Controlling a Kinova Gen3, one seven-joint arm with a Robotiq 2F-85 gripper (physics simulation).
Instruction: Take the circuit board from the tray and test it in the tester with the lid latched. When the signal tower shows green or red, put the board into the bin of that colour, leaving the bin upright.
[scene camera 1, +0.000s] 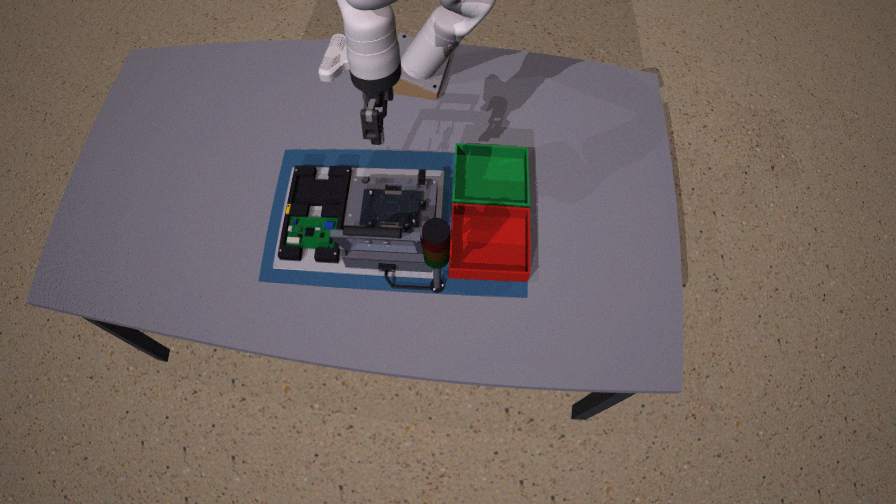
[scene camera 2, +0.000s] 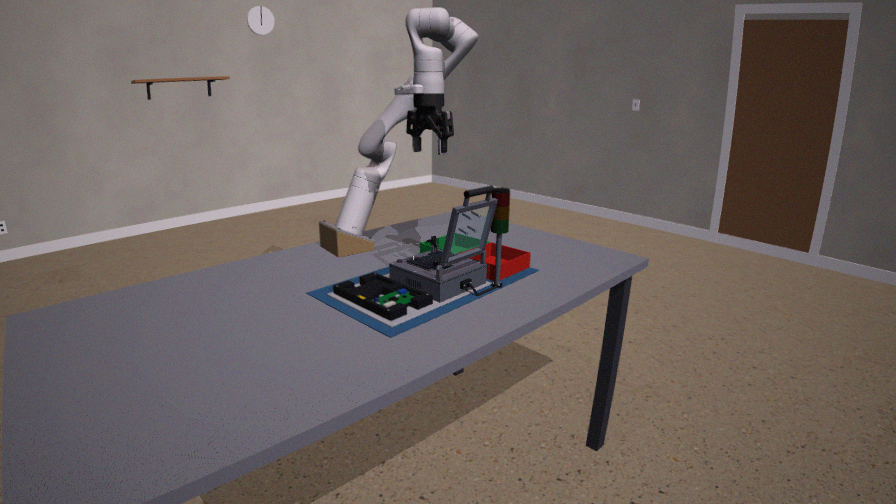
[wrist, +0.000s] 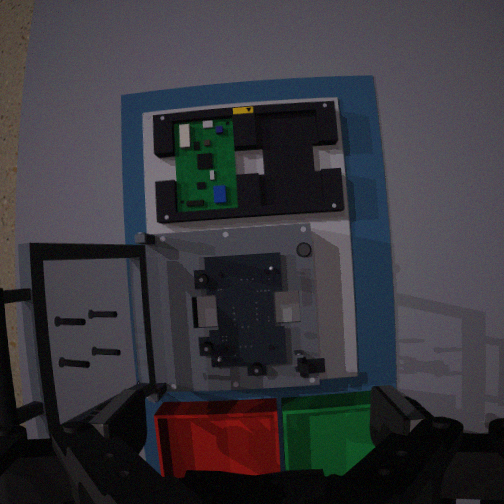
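Observation:
The green circuit board (scene camera 1: 308, 231) lies in the black tray (scene camera 1: 315, 211) at the left of the blue mat; it also shows in the wrist view (wrist: 206, 165) and in the second scene view (scene camera 2: 393, 297). The grey tester (scene camera 1: 389, 216) stands beside the tray with its lid (scene camera 2: 468, 228) raised upright and its nest (wrist: 245, 310) empty. The signal tower (scene camera 1: 435, 245) shows no lit colour. My gripper (scene camera 2: 429, 145) (scene camera 1: 374, 134) hangs open and empty, high above the table behind the mat.
The green bin (scene camera 1: 491, 174) and the red bin (scene camera 1: 490, 241) stand upright at the right of the tester, green farther back. The arm base block (scene camera 2: 343, 241) is at the table's back edge.

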